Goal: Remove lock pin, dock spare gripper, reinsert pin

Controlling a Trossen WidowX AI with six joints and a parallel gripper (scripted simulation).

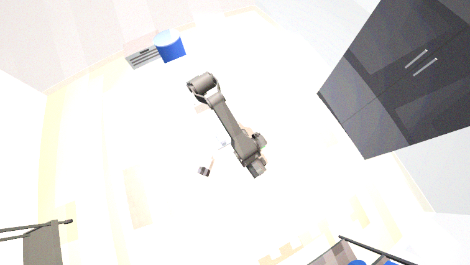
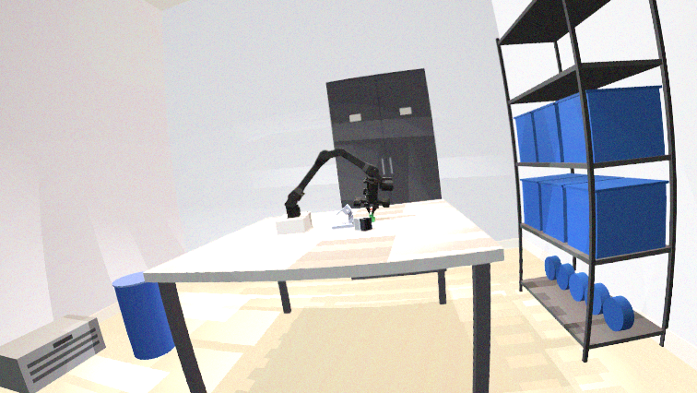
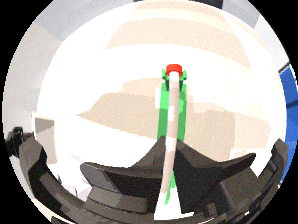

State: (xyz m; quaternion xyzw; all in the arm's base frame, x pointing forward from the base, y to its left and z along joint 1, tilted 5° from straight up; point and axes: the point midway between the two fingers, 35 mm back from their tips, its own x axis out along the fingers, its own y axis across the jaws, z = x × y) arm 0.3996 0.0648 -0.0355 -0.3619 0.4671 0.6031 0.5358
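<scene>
The translucent green bar is right at my gripper tip. The rest, counted from my gripper tip: spare gripper (50 mm behind, 230 mm to the right, 10 mm above); then mount (130 mm behind, 100 mm to the right, 30 mm above).
</scene>
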